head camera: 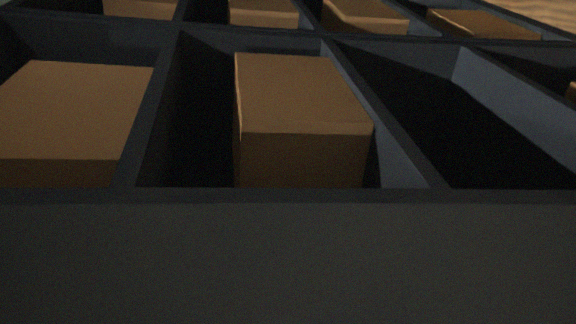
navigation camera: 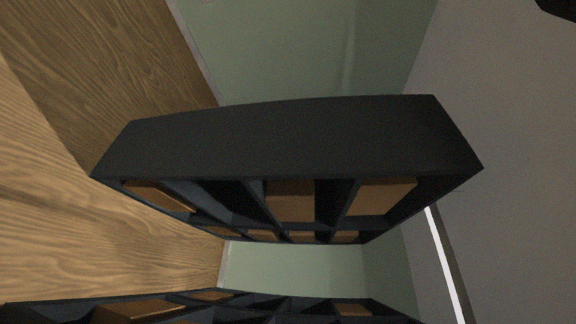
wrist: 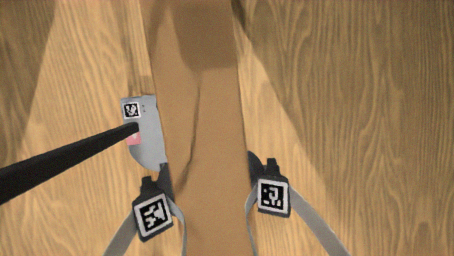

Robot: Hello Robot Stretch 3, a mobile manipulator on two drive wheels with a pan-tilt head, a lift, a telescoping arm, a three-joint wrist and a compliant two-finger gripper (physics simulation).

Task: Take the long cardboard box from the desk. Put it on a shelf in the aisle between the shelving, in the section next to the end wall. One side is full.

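Frame: origin at the robot's base, x right, y ahead, z up, level; millimetres.
Seen in the pictures: gripper, between the fingertips: (wrist: 211, 172).
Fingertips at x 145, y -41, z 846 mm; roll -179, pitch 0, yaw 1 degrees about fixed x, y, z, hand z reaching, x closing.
A point is followed by its place in that frame.
The long cardboard box (wrist: 212, 100) {x 152, y 18, z 889 mm} runs up the wrist view above the floor. My gripper (wrist: 211, 172) {x 145, y -41, z 846 mm} is shut on it, one fingertip against each long side. The box's ends do not show. One shelving unit (head camera: 300, 260) {x -462, y 546, z 1185 mm} (navigation camera: 280, 135) {x -557, y 547, z 1120 mm} shows side on, with boxes in its compartments. Its far section, beside the end wall (navigation camera: 300, 265) {x -69, y 2405, z 1082 mm}, holds a box in each visible compartment. The other shelving unit (navigation camera: 15, 311) {x 258, y 534, z 107 mm} shows partly at the bottom of the navigation view. Its far section holds a low box (navigation camera: 212, 296) {x 292, y 1839, z 266 mm} and another box (navigation camera: 352, 309) {x 292, y 1854, z 1589 mm}, with dark, empty-looking compartments between.
The wooden floor (navigation camera: 125, 260) {x 41, y 1007, z 0 mm} runs between the units to the end wall. The near section of the first unit holds boxes, including a tall box (head camera: 300, 100) {x -373, y 963, z 1128 mm} (navigation camera: 290, 207) {x -373, y 962, z 1120 mm}. My grey base (wrist: 150, 132) {x -74, y -94, z 160 mm} and a black bar (wrist: 65, 155) are left of the held box.
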